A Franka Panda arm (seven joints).
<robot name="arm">
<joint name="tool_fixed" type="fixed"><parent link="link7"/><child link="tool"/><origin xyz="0 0 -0.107" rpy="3.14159 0 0"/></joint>
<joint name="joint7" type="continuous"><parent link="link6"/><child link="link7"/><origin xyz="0.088 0 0" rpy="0 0 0"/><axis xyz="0 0 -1"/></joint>
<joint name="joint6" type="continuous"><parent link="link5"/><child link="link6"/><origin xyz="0 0 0" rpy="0 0 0"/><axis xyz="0 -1 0"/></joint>
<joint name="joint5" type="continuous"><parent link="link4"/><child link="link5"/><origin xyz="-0.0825 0 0.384" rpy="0 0 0"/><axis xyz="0 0 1"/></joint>
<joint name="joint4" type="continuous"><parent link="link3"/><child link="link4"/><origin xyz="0.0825 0 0" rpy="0 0 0"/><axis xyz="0 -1 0"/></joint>
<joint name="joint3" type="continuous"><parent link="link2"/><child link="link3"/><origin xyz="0 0 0.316" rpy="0 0 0"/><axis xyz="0 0 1"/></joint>
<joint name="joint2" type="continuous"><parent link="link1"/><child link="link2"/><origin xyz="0 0 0" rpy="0 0 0"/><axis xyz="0 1 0"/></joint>
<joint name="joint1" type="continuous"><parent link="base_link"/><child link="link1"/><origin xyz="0 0 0.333" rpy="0 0 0"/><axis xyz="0 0 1"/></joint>
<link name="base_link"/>
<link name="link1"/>
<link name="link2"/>
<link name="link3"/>
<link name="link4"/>
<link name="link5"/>
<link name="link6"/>
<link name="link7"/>
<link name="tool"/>
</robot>
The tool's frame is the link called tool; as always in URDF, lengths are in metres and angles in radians. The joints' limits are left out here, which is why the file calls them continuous.
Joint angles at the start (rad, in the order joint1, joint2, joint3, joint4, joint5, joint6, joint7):
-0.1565, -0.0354, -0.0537, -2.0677, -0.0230, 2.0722, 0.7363
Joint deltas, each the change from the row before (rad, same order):
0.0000, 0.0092, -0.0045, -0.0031, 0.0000, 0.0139, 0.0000
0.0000, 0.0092, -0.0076, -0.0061, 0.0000, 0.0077, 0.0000
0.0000, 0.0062, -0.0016, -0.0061, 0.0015, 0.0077, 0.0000
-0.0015, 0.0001, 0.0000, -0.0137, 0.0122, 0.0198, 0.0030
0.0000, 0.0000, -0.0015, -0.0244, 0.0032, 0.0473, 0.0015
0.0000, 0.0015, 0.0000, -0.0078, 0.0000, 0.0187, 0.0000
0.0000, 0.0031, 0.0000, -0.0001, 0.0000, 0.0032, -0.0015
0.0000, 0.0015, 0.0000, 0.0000, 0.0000, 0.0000, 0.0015
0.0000, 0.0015, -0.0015, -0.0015, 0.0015, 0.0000, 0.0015
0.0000, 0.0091, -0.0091, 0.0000, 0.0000, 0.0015, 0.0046
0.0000, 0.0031, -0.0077, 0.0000, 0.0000, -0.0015, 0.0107
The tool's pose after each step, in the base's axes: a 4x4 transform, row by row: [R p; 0 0 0 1], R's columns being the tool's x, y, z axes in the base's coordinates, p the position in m. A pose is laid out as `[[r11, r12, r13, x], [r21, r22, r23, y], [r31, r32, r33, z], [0, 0, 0, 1]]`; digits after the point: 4 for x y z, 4 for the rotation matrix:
[[0.5889, -0.8074, 0.0367, 0.5331], [-0.8070, -0.5899, -0.0269, -0.1176], [0.0434, -0.0137, -0.9990, 0.4460], [0, 0, 0, 1]]
[[0.5832, -0.8118, 0.0290, 0.5327], [-0.8114, -0.5839, -0.0258, -0.1217], [0.0379, -0.0084, -0.9992, 0.4388], [0, 0, 0, 1]]
[[0.5816, -0.8131, 0.0247, 0.5327], [-0.8128, -0.5821, -0.0239, -0.1224], [0.0338, -0.0062, -0.9994, 0.4333], [0, 0, 0, 1]]
[[0.5730, -0.8189, 0.0328, 0.5317], [-0.8190, -0.5737, -0.0149, -0.1224], [0.0310, -0.0183, -0.9994, 0.4286], [0, 0, 0, 1]]
[[0.5686, -0.8207, 0.0557, 0.5310], [-0.8213, -0.5702, -0.0173, -0.1229], [0.0459, -0.0359, -0.9983, 0.4216], [0, 0, 0, 1]]
[[0.5682, -0.8203, 0.0648, 0.5312], [-0.8212, -0.5704, -0.0194, -0.1229], [0.0529, -0.0422, -0.9977, 0.4190], [0, 0, 0, 1]]
[[0.5695, -0.8195, 0.0648, 0.5318], [-0.8203, -0.5716, -0.0196, -0.1230], [0.0531, -0.0420, -0.9977, 0.4175], [0, 0, 0, 1]]
[[0.5683, -0.8204, 0.0633, 0.5319], [-0.8212, -0.5704, -0.0194, -0.1231], [0.0520, -0.0410, -0.9978, 0.4167], [0, 0, 0, 1]]
[[0.5653, -0.8226, 0.0606, 0.5315], [-0.8234, -0.5672, -0.0177, -0.1237], [0.0490, -0.0399, -0.9980, 0.4152], [0, 0, 0, 1]]
[[0.5544, -0.8306, 0.0529, 0.5312], [-0.8311, -0.5558, -0.0172, -0.1287], [0.0437, -0.0345, -0.9985, 0.4104], [0, 0, 0, 1]]
[[0.5392, -0.8408, 0.0483, 0.5303], [-0.8412, -0.5404, -0.0168, -0.1328], [0.0402, -0.0316, -0.9987, 0.4085], [0, 0, 0, 1]]

